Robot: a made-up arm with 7 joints. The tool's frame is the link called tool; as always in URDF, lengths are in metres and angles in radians. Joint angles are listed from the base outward.
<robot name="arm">
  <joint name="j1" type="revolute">
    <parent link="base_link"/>
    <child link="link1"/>
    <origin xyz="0 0 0" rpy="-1.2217 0 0"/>
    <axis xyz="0 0 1"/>
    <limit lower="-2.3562" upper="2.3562"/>
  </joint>
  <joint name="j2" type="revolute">
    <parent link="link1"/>
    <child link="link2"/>
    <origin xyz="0 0 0" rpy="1.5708 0 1.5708"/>
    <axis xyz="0 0 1"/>
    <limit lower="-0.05" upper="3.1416"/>
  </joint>
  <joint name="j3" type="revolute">
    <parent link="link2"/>
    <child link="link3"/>
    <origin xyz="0 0 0" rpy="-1.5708 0 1.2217"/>
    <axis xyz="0 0 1"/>
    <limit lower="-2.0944" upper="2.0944"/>
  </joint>
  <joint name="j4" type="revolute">
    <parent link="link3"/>
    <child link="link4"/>
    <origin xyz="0 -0.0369 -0.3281" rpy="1.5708 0 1.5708"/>
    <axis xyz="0 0 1"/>
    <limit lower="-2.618" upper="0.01"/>
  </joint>
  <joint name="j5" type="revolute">
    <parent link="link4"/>
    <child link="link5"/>
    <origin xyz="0.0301 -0.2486 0" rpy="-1.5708 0 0"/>
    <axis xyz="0 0 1"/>
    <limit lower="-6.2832" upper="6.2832"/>
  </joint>
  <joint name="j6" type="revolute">
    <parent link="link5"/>
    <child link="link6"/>
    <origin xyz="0 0 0" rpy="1.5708 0 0"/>
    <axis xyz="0 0 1"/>
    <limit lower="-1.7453" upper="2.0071"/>
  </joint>
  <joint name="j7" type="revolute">
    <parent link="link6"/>
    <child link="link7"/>
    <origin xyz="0 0 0" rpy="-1.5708 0 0"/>
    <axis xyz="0 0 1"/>
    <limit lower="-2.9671" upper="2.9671"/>
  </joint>
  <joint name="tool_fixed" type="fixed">
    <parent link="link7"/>
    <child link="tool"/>
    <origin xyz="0 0 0" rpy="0 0 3.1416"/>
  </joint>
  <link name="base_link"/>
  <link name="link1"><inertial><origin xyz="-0.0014 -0.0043 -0.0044"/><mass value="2.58"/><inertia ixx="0.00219" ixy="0" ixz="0" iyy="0.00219" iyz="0" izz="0.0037"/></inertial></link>
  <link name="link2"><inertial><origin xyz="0.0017 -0.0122 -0.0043"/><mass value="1.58"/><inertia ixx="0.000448" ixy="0" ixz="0" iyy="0.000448" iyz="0" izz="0.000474"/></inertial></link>
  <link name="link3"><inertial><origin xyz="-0.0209 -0.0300 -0.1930"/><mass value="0.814"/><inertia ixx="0.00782" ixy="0" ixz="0" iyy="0.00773" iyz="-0.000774" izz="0.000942"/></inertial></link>
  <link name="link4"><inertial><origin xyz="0.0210 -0.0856 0.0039"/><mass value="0.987"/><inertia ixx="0.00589" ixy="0.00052" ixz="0" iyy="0.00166" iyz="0" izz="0.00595"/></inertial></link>
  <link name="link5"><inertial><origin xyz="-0.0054 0.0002 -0.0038"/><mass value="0.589"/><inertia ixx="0.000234" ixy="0" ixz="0" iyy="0.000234" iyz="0" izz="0.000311"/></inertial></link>
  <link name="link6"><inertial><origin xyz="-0.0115 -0.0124 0.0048"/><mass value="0.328"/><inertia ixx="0.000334" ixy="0" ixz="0" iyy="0.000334" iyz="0" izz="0.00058"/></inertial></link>
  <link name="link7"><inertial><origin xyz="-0.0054 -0.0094 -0.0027"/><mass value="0.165"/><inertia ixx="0.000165" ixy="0" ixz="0" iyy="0.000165" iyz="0" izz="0.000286"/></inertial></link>
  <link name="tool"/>
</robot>
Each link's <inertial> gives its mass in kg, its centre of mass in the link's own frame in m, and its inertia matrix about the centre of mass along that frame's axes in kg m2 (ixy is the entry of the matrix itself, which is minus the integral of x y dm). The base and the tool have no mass. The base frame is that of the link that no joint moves.
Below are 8 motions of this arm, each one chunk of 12 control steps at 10 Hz.
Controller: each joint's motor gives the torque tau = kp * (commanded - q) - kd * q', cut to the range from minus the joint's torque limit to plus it. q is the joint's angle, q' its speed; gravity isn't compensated. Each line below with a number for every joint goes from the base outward.
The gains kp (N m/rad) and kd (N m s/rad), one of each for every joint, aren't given. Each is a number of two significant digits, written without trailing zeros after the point. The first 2 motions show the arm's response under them.
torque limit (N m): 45 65 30 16 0.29 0.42 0.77
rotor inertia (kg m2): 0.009 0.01 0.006 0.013 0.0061 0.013 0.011
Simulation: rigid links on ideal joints. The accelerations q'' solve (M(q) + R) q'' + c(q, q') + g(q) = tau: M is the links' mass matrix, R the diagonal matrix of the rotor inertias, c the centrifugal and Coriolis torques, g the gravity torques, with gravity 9.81 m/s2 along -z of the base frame. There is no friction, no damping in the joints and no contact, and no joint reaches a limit. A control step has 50 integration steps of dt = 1/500 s. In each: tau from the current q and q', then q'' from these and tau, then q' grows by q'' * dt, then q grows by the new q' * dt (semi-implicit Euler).
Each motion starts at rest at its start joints. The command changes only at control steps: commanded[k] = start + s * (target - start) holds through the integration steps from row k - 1 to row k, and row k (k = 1, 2, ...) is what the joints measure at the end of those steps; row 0 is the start. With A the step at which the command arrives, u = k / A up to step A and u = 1 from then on. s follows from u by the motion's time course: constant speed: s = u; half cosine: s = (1 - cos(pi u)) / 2; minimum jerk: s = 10 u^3 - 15 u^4 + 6 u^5; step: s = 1 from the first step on.
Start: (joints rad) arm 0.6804 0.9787 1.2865 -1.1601 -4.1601 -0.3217 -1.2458
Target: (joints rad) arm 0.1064 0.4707 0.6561 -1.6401 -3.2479 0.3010 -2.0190
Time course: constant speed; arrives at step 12
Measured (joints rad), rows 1 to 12:
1: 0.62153 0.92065 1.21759 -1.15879 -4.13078 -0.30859 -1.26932
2: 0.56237 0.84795 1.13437 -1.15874 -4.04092 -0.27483 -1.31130
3: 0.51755 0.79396 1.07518 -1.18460 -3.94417 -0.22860 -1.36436
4: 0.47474 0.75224 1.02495 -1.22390 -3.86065 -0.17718 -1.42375
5: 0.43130 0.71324 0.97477 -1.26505 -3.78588 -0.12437 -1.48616
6: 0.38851 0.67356 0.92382 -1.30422 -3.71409 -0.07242 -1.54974
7: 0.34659 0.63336 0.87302 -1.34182 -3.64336 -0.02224 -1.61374
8: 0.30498 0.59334 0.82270 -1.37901 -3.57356 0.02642 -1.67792
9: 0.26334 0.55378 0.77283 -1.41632 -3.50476 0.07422 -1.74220
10: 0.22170 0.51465 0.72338 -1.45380 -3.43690 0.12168 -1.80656
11: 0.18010 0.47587 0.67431 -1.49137 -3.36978 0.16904 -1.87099
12: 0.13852 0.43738 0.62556 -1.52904 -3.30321 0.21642 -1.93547
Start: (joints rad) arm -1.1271 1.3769 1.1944 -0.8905 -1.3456 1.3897 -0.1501
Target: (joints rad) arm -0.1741 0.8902 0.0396 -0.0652 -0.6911 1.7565 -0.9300
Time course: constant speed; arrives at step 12
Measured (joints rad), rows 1 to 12:
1: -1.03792 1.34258 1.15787 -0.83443 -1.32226 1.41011 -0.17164
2: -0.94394 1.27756 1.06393 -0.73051 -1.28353 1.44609 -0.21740
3: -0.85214 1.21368 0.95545 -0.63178 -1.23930 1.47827 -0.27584
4: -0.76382 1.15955 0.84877 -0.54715 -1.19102 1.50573 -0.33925
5: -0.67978 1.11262 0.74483 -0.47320 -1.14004 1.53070 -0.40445
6: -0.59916 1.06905 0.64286 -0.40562 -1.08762 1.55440 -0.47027
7: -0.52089 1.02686 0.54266 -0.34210 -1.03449 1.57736 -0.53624
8: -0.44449 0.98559 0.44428 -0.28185 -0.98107 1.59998 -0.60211
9: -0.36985 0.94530 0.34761 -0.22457 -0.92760 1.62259 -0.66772
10: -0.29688 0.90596 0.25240 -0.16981 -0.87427 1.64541 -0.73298
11: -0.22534 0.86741 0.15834 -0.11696 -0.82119 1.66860 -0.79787
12: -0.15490 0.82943 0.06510 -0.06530 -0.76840 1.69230 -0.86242
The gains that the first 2 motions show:
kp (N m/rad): 79 110 44 35 0.79 1.3 2.1
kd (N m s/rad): 5.2 12 3.7 3.2 0.17 0.2 0.35
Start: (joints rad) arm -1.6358 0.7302 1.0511 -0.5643 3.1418 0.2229 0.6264
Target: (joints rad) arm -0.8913 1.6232 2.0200 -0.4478 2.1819 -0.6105 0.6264
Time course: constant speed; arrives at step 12
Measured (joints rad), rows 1 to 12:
1: -1.54149 0.75407 1.11305 -0.53372 3.12455 0.20005 0.62664
2: -1.40011 0.79990 1.21215 -0.48131 3.04948 0.13793 0.62434
3: -1.31530 0.85970 1.30255 -0.45588 2.94867 0.05579 0.62131
4: -1.27662 0.93137 1.38091 -0.45596 2.85903 -0.02243 0.61993
5: -1.23701 1.00785 1.45899 -0.46072 2.78261 -0.09058 0.62006
6: -1.18399 1.08230 1.54131 -0.45982 2.70586 -0.15506 0.62034
7: -1.12974 1.15348 1.62404 -0.45454 2.62505 -0.22112 0.62021
8: -1.07832 1.22351 1.70540 -0.44816 2.54401 -0.28905 0.61991
9: -1.02745 1.29379 1.78632 -0.44225 2.46400 -0.35755 0.61967
10: -0.97664 1.36458 1.86709 -0.43700 2.38451 -0.42586 0.61952
11: -0.92596 1.43578 1.94763 -0.43203 2.30542 -0.49381 0.61944
12: -0.87513 1.50729 2.02794 -0.42702 2.22677 -0.56154 0.61943

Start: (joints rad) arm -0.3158 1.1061 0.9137 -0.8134 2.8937 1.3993 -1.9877
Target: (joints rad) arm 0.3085 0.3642 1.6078 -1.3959 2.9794 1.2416 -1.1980
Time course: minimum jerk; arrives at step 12
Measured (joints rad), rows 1 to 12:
1: -0.28925 1.06517 0.90386 -0.77696 2.89424 1.39878 -1.98629
2: -0.25202 1.00808 0.90760 -0.73837 2.89335 1.38449 -1.97449
3: -0.21327 0.95674 0.94301 -0.75422 2.89435 1.36432 -1.94445
4: -0.16138 0.89655 1.00718 -0.81160 2.89905 1.34743 -1.89047
5: -0.08973 0.81498 1.09376 -0.88708 2.90699 1.33158 -1.81139
6: -0.00408 0.71369 1.19524 -0.96753 2.91710 1.31113 -1.71165
7: 0.08400 0.60445 1.30231 -1.04802 2.92822 1.28458 -1.60023
8: 0.16365 0.50138 1.40385 -1.12470 2.93914 1.25541 -1.48856
9: 0.22655 0.41593 1.48856 -1.19161 2.94869 1.22896 -1.38814
10: 0.26733 0.35509 1.54790 -1.24225 2.95612 1.20925 -1.30820
11: 0.28489 0.32047 1.57895 -1.27304 2.96128 1.19763 -1.25359
12: 0.28451 0.30703 1.58674 -1.28691 2.96476 1.19296 -1.22270

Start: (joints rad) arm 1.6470 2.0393 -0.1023 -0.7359 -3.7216 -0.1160 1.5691
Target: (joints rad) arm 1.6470 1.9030 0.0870 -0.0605 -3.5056 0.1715 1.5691
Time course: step
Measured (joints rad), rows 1 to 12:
1: 1.64981 1.97549 0.04579 -0.38964 -3.68802 -0.00282 1.57476
2: 1.64743 1.93320 0.07694 -0.19134 -3.61547 0.10493 1.57417
3: 1.64616 1.91180 0.08435 -0.15599 -3.56261 0.16614 1.57404
4: 1.64428 1.90732 0.08736 -0.15471 -3.53184 0.19584 1.57468
5: 1.64348 1.90813 0.08878 -0.15604 -3.51559 0.20613 1.57519
6: 1.64337 1.90904 0.08931 -0.15652 -3.50712 0.20736 1.57541
7: 1.64342 1.90933 0.08945 -0.15657 -3.50251 0.20593 1.57545
8: 1.64346 1.90935 0.08947 -0.15654 -3.49990 0.20456 1.57543
9: 1.64347 1.90931 0.08946 -0.15653 -3.49841 0.20384 1.57541
10: 1.64347 1.90930 0.08946 -0.15652 -3.49756 0.20361 1.57539
11: 1.64347 1.90930 0.08946 -0.15652 -3.49708 0.20360 1.57537
12: 1.64347 1.90930 0.08946 -0.15652 -3.49681 0.20365 1.57537

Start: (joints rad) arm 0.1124 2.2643 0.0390 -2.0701 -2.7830 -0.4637 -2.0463
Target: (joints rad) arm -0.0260 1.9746 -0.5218 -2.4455 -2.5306 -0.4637 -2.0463
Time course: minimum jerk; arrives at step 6
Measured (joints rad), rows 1 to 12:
1: 0.14076 2.23467 -0.01160 -2.11110 -2.77162 -0.45913 -2.04683
2: 0.14112 2.18119 -0.11855 -2.16863 -2.72283 -0.44897 -2.04597
3: 0.10364 2.10913 -0.26020 -2.24967 -2.66596 -0.44356 -2.04476
4: 0.06266 2.02681 -0.41830 -2.34103 -2.60325 -0.44199 -2.04363
5: 0.03380 1.96076 -0.53555 -2.40936 -2.53842 -0.44078 -2.04217
6: 0.01933 1.92939 -0.57924 -2.43599 -2.49206 -0.43952 -2.04110
7: 0.01173 1.91992 -0.58547 -2.43912 -2.47418 -0.44019 -2.04101
8: 0.00879 1.91740 -0.58522 -2.43806 -2.47133 -0.44218 -2.04135
9: 0.00824 1.91652 -0.58525 -2.43758 -2.47160 -0.44394 -2.04162
10: 0.00820 1.91616 -0.58539 -2.43747 -2.47183 -0.44490 -2.04176
11: 0.00818 1.91602 -0.58543 -2.43744 -2.47190 -0.44523 -2.04181
12: 0.00817 1.91598 -0.58543 -2.43743 -2.47195 -0.44527 -2.04184

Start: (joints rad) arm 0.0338 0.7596 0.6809 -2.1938 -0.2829 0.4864 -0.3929
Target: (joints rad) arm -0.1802 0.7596 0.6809 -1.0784 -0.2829 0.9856 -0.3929
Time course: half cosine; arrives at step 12
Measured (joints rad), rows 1 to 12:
1: 0.05532 0.72994 0.64766 -2.15493 -0.29120 0.48482 -0.39324
2: 0.06007 0.70997 0.62660 -2.08785 -0.30518 0.49466 -0.39406
3: 0.04456 0.70411 0.62354 -2.00527 -0.31338 0.52068 -0.39445
4: 0.02309 0.70211 0.62445 -1.89825 -0.31603 0.56163 -0.39447
5: -0.00038 0.69998 0.62549 -1.76779 -0.31528 0.61625 -0.39436
6: -0.02516 0.69720 0.62667 -1.62263 -0.31233 0.68159 -0.39423
7: -0.05012 0.69405 0.62847 -1.47359 -0.30786 0.75283 -0.39417
8: -0.07372 0.69087 0.63095 -1.33125 -0.30241 0.82427 -0.39421
9: -0.09445 0.68798 0.63386 -1.20521 -0.29657 0.89042 -0.39436
10: -0.11098 0.68562 0.63681 -1.10369 -0.29089 0.94659 -0.39461
11: -0.12215 0.68394 0.63938 -1.03316 -0.28582 0.98921 -0.39489
12: -0.12710 0.68297 0.64125 -0.99791 -0.28168 1.01592 -0.39515

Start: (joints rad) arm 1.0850 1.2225 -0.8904 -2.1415 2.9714 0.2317 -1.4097
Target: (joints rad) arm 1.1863 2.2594 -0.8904 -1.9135 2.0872 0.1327 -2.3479
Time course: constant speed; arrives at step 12
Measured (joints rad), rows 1 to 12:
1: 1.05279 1.24955 -0.87975 -2.10542 2.95510 0.23438 -1.43765
2: 1.04036 1.31565 -0.86080 -2.07881 2.90270 0.23132 -1.49268
3: 1.05203 1.39479 -0.85922 -2.06031 2.83815 0.22348 -1.56052
4: 1.06753 1.47726 -0.86259 -2.04566 2.77362 0.21527 -1.63357
5: 1.07980 1.56175 -0.86247 -2.03268 2.70674 0.20835 -1.70925
6: 1.09118 1.64755 -0.86013 -2.01999 2.63605 0.20201 -1.78636
7: 1.10367 1.73392 -0.85790 -2.00718 2.56299 0.19548 -1.86412
8: 1.11712 1.82063 -0.85590 -1.99422 2.48885 0.18856 -1.94214
9: 1.13104 1.90775 -0.85361 -1.98102 2.41395 0.18115 -2.02028
10: 1.14537 1.99532 -0.85089 -1.96749 2.33842 0.17314 -2.09845
11: 1.16015 2.08334 -0.84784 -1.95355 2.26247 0.16448 -2.17658
12: 1.17538 2.17178 -0.84451 -1.93916 2.18635 0.15520 -2.25465

